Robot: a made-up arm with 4 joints.
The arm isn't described. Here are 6 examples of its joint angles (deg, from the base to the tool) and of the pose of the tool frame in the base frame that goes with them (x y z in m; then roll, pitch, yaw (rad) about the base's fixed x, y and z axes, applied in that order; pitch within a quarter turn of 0, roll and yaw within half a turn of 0).
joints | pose
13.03 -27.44 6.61 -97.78 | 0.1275 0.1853 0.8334 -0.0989 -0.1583 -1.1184
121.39 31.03 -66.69 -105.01 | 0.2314 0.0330 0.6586 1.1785 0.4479 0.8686
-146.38 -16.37 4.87 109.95 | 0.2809 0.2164 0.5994 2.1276 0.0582 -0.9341
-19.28 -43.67 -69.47 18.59 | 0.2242 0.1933 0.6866 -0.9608 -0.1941 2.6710
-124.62 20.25 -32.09 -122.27 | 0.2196 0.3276 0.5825 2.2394 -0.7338 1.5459
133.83 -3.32 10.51 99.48 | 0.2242 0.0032 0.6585 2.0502 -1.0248 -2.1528
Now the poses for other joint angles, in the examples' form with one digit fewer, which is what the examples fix.
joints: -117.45 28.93 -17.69 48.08
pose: 0.182 0.321 0.531 1.512 0.161 -1.495
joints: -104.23 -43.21 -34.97 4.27
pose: 0.226 0.187 0.724 0.390 0.768 2.882
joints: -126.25 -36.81 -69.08 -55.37
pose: 0.192 0.157 0.748 0.070 0.033 2.599
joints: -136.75 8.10 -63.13 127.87
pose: 0.265 0.245 0.649 3.038 -0.056 -0.570
